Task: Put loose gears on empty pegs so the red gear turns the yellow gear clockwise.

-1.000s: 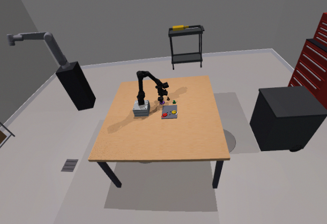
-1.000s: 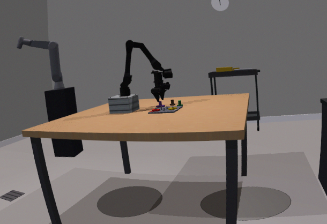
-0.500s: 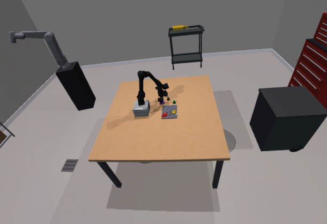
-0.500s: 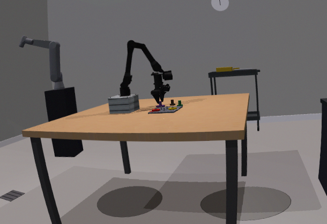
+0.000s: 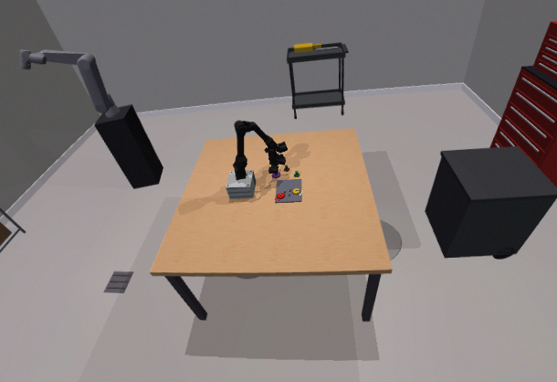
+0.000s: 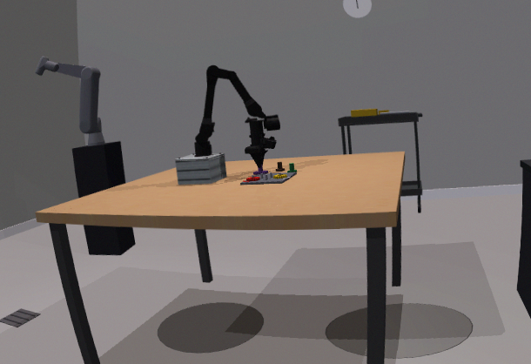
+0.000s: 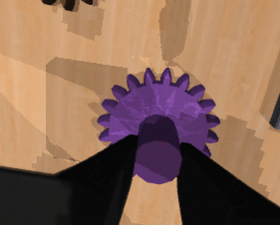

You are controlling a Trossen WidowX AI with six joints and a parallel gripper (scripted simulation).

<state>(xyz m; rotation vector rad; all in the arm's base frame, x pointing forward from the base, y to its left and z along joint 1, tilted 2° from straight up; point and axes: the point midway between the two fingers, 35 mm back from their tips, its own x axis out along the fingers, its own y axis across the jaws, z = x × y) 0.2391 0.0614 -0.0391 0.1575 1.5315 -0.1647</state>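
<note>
Now: gripper tip 220 mm to the left of the red gear and 10 mm above it. Round my gripper tip: purple gear (10 mm below); green gear (140 mm ahead, 40 mm to the right, 10 mm below); brown gear (80 mm ahead, 40 mm to the left, 10 mm below).
</note>
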